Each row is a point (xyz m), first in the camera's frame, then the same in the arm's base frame.
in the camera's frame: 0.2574 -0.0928 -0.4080
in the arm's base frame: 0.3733 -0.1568 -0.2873
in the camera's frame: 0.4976 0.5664 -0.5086
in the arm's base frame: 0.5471 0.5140 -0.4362
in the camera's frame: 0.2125 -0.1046 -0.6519
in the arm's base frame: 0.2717 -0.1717 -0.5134
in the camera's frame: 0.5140 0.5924 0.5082
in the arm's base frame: 0.8065 0.5439 0.5470
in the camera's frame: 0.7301 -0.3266 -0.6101
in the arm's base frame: 0.7951 -0.3656 -0.5996
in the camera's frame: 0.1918 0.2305 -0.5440
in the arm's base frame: 0.2599 0.1621 -0.4003
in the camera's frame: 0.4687 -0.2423 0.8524
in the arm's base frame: 0.8895 -0.2910 0.8836
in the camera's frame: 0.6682 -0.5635 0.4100
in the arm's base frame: 0.9932 -0.6023 0.4031
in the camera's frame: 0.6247 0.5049 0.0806
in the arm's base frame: 0.8154 0.4612 0.1045
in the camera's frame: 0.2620 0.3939 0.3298
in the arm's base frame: 0.5298 0.3317 0.4325
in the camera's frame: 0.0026 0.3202 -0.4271
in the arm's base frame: 0.1000 0.2419 -0.2405
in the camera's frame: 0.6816 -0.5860 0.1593
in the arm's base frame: 0.9470 -0.6249 0.1563
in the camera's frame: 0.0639 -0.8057 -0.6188
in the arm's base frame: 0.1726 -0.8797 -0.4525
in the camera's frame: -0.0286 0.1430 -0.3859
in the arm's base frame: 0.0890 0.0634 -0.1947
